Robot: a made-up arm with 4 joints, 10 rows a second.
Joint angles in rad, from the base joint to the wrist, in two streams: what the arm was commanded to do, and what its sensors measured. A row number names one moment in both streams.
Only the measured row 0 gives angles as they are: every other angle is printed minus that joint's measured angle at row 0.
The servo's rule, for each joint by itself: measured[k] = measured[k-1] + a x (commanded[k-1-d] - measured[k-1]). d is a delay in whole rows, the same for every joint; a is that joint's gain. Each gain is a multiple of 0.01, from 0.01 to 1. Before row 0 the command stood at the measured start. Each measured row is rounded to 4 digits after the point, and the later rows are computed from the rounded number. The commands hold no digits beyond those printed.
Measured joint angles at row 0:
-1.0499 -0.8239 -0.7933 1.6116
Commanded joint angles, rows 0 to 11:
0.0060 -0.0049 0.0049 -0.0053
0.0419 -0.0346 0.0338 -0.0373
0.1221 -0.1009 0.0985 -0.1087
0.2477 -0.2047 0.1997 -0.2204
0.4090 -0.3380 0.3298 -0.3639
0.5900 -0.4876 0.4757 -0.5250
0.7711 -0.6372 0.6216 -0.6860
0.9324 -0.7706 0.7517 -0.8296
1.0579 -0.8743 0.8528 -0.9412
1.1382 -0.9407 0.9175 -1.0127
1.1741 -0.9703 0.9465 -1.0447
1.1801 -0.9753 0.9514 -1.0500
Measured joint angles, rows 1 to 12:
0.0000 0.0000 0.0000 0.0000
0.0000 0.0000 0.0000 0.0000
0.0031 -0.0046 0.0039 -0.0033
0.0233 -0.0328 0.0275 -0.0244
0.0747 -0.0968 0.0836 -0.0767
0.1647 -0.1982 0.1753 -0.1658
0.2917 -0.3296 0.2974 -0.2886
0.4468 -0.4781 0.4383 -0.4352
0.6154 -0.6277 0.5831 -0.5907
0.7802 -0.7620 0.7163 -0.7388
0.9246 -0.8676 0.8241 -0.8643
1.0357 -0.9363 0.8979 -0.9563
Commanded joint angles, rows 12 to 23:
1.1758 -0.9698 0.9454 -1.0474
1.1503 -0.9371 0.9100 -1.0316
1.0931 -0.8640 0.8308 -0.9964
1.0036 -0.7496 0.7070 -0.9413
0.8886 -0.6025 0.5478 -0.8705
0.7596 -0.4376 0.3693 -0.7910
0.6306 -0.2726 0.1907 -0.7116
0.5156 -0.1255 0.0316 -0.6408
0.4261 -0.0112 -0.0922 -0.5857
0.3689 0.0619 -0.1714 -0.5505
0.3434 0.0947 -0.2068 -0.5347
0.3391 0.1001 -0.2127 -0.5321
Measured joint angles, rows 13 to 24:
1.1077 -0.9683 0.9363 -1.0111
1.1453 -0.9749 0.9482 -1.0352
1.1612 -0.9701 0.9460 -1.0428
1.1555 -0.9391 0.9176 -1.0359
1.1231 -0.8685 0.8490 -1.0114
1.0610 -0.7567 0.7368 -0.9679
0.9714 -0.6118 0.5875 -0.9075
0.8613 -0.4481 0.4151 -0.8353
0.7413 -0.2831 0.2378 -0.7586
0.6239 -0.1350 0.0749 -0.6856
0.5210 -0.0186 -0.0571 -0.6237
0.4419 0.0571 -0.1474 -0.5783

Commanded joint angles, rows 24 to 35:
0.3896 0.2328 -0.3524 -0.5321
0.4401 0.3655 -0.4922 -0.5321
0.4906 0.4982 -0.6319 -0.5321
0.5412 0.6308 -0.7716 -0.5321
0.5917 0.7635 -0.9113 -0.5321
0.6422 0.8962 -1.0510 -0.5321
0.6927 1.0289 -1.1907 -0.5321
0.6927 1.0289 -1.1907 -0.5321
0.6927 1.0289 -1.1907 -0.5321
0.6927 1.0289 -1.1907 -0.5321
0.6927 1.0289 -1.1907 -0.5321
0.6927 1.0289 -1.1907 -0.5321
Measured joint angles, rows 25 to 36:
0.3907 0.0924 -0.1943 -0.5513
0.3639 0.0996 -0.2088 -0.5394
0.3773 0.2248 -0.3222 -0.5349
0.4100 0.3571 -0.4565 -0.5332
0.4519 0.4897 -0.5951 -0.5325
0.4983 0.6223 -0.7345 -0.5323
0.5469 0.7550 -0.8742 -0.5322
0.5965 0.8877 -1.0139 -0.5321
0.6465 1.0204 -1.1536 -0.5321
0.6705 1.0284 -1.1829 -0.5321
0.6820 1.0289 -1.1891 -0.5321
0.6876 1.0289 -1.1904 -0.5321

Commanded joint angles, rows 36 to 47:
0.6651 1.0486 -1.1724 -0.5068
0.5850 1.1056 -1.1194 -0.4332
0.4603 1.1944 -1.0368 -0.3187
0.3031 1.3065 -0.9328 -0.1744
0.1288 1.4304 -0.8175 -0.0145
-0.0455 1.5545 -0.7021 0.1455
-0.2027 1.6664 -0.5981 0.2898
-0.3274 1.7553 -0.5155 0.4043
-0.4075 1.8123 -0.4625 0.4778
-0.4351 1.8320 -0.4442 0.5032
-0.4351 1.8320 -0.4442 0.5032
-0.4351 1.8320 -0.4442 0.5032
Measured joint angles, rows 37 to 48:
0.6903 1.0289 -1.1906 -0.5321
0.6915 1.0289 -1.1907 -0.5321
0.6778 1.0474 -1.1762 -0.5164
0.6295 1.1021 -1.1313 -0.4648
0.5415 1.1889 -1.0566 -0.3742
0.4175 1.2994 -0.9588 -0.2503
0.2674 1.4225 -0.8472 -0.1041
0.1047 1.5466 -0.7326 0.0507
-0.0551 1.6592 -0.6263 0.1989
-0.1967 1.7495 -0.5388 0.3262
-0.3063 1.8085 -0.4785 0.4202
-0.3733 1.8306 -0.4514 0.4717

